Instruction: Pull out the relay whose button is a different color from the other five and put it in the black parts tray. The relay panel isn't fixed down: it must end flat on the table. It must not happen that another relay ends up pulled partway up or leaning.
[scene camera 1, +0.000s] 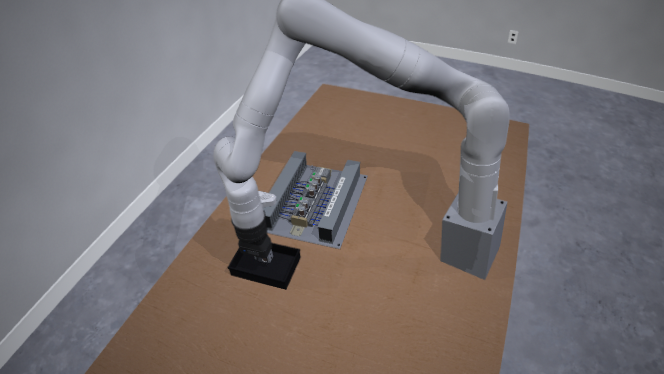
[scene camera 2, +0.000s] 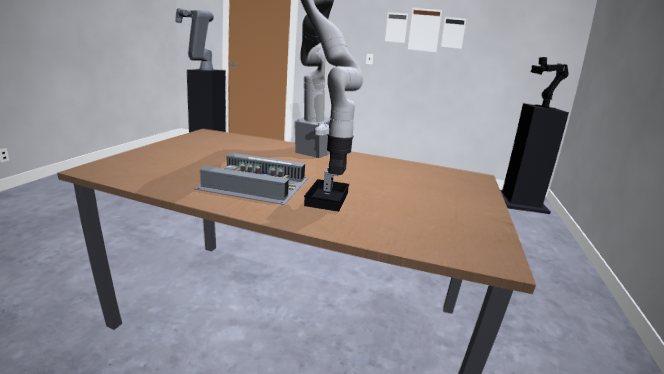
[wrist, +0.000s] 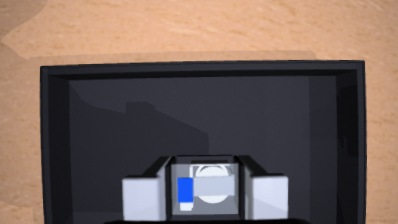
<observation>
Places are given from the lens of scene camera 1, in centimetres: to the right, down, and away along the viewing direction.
gripper (scene camera 1: 264, 257): -18, 19, 111
black parts tray (scene camera 1: 279, 267): -14, 22, 113
grey relay panel (scene camera 1: 340, 202): 2, 4, 122
</observation>
